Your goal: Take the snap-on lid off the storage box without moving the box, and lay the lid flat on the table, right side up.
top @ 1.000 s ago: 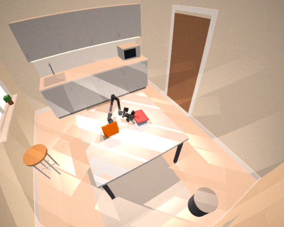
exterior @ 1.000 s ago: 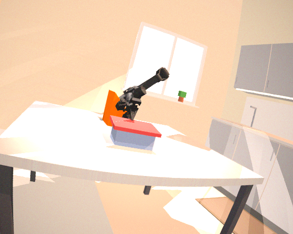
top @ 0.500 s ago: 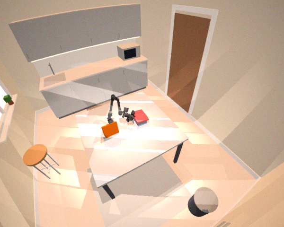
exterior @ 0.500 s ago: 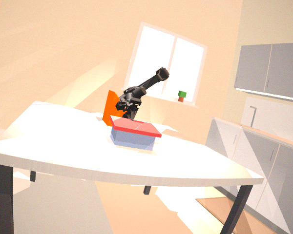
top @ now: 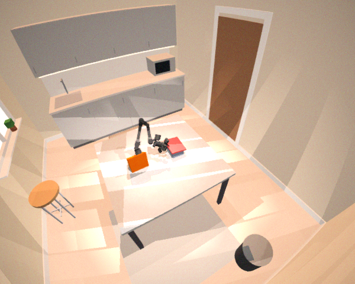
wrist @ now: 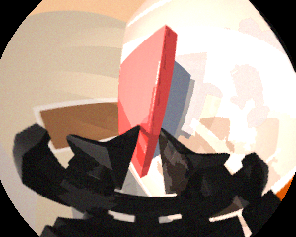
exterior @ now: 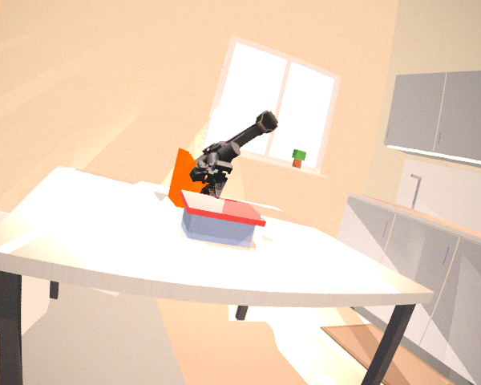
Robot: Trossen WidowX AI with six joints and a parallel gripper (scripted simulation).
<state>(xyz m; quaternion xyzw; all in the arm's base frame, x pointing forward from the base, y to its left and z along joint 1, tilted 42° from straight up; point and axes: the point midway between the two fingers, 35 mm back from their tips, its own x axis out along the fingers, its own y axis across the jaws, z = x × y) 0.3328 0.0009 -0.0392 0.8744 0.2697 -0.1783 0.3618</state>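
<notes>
Now: the lid 80 mm ahead of my gripper tip and 10 mm to the right of it. Round my gripper tip: storage box (70 mm ahead, 60 mm below, 10 mm to the right).
</notes>
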